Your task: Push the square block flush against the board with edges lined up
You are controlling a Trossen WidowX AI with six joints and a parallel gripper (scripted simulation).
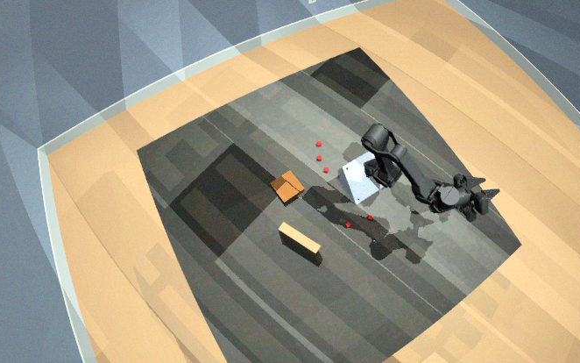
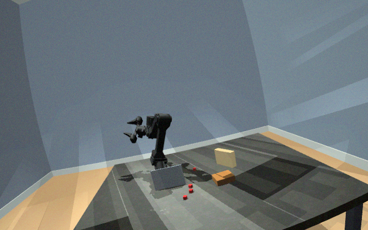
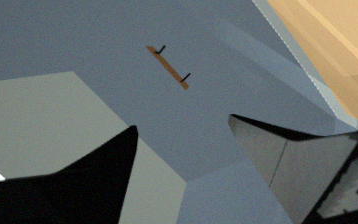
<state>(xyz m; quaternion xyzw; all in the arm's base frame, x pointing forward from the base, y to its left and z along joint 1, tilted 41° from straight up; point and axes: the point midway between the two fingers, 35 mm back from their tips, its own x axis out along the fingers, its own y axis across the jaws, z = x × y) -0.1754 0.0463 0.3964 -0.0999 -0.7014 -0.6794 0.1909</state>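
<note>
Now: gripper tip 62 cm short of the cream board, 17 cm to the left of it and 29 cm above it. The rest, counted from my gripper tip: orange square block 57 cm ahead, 39 cm to the right, 32 cm below.
</note>
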